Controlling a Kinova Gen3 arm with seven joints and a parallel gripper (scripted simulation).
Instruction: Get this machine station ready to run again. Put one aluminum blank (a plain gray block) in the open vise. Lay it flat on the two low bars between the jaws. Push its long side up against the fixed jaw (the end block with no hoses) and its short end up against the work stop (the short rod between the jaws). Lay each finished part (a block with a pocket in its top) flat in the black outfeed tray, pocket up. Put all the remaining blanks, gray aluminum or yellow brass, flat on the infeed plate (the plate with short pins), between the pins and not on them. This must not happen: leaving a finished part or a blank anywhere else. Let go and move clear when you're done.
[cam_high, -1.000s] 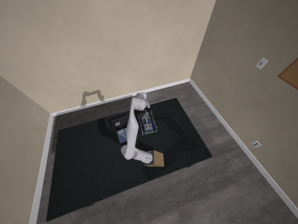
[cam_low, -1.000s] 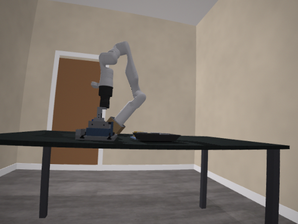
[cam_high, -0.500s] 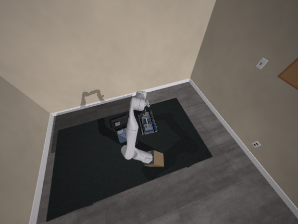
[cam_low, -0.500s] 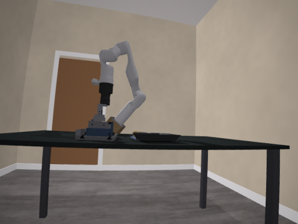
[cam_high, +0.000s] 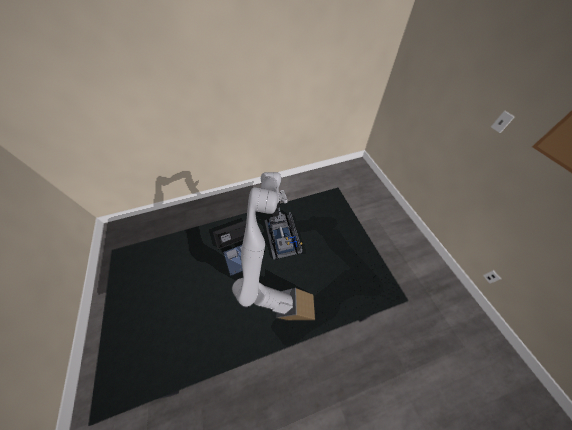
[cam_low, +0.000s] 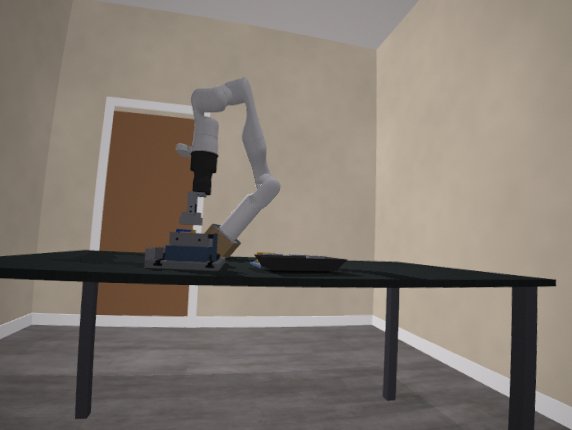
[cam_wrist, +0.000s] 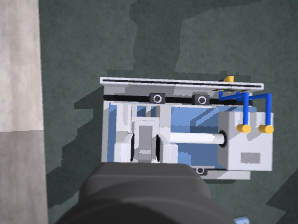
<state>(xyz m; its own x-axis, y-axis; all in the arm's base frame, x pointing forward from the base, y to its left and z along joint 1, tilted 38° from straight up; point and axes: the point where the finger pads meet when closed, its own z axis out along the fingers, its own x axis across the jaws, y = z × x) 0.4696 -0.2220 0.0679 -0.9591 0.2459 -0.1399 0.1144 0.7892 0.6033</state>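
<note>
My hand is 7 cm past the vise, 1 cm to the right of it and 12 cm above it. The rest, counted from my hand: bluish plate: 12 cm behind, 30 cm to the left, 16 cm below; yellow brass blank: 17 cm behind, 26 cm to the left, 14 cm below.
</note>
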